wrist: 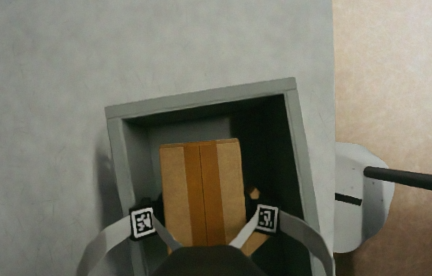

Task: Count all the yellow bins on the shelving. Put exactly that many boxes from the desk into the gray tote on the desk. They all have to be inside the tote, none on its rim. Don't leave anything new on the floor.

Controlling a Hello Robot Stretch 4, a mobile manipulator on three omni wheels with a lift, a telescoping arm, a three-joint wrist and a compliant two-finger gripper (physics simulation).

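Places are measured from the robot's base along level axes (x down, y left, z ahead), in metres.
Pixels of known places: hand at its tool point: [205,207].
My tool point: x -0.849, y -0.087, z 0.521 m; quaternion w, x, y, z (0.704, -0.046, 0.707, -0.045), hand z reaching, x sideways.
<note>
Ahead of a thing's pixels: the offset from my tool point to its middle. "*": to the spot under its first point. Level surfaces: height alone.
My gripper [204,212] is shut on a brown cardboard box @(dy -0.013, dx -0.013, dz +0.002 m) [202,175] with an orange-brown tape strip, one finger at each side. The box is over the opening of the gray tote @(dy +0.036, dx +0.096, dz -0.025 m) [200,98], within the outline of its rim. How far down it reaches is hard to tell. Behind and below it, small brown parts of another box @(* dy +0.070, dx +0.103, dz -0.077 m) [258,246] show inside the tote, mostly hidden by the held box and the right finger. The shelving and yellow bins do not show in this view.
The tote stands on the light gray desk @(dx +0.156 m) [55,75], close to its right edge. Past that edge are the tan floor @(dx +0.876 m) [385,65] and a whitish rounded object [352,220] with a dark rod [400,177], partly hidden by the desk.
</note>
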